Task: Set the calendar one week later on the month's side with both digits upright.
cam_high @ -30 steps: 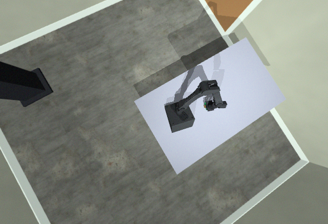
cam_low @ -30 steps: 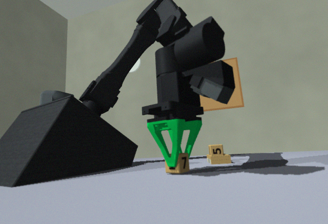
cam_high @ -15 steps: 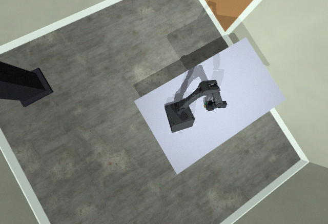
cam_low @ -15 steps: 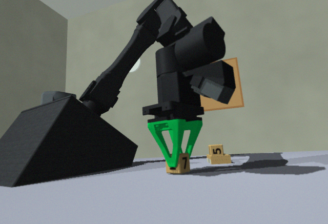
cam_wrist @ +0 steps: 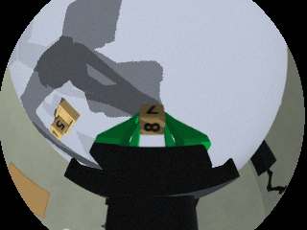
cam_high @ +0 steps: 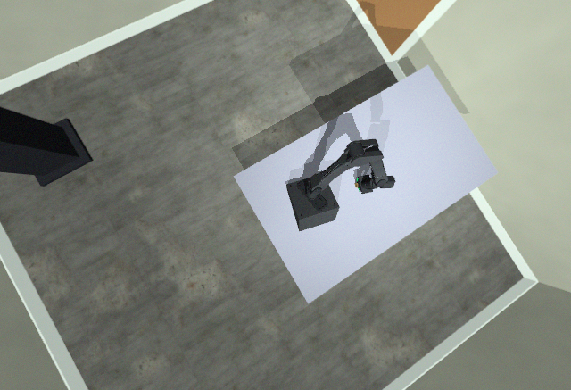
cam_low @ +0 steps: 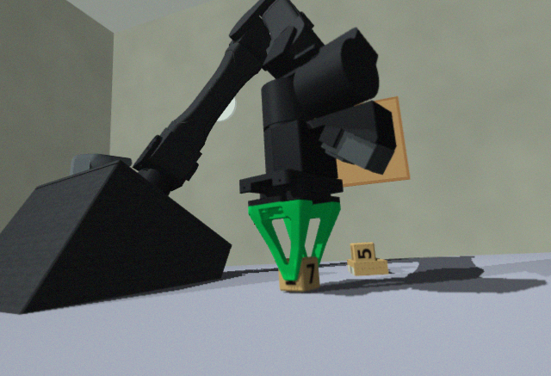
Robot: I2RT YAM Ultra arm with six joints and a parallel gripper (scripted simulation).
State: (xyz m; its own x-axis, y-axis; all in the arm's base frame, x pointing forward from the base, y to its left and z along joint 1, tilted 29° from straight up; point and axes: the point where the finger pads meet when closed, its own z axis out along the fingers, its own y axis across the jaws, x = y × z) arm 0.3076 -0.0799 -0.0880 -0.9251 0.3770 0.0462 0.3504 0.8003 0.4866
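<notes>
My gripper is now right at the wooden cube. The rest, counted from my hand: wooden tray 50 mm ahead, 160 mm to the left, 10 mm below.
</notes>
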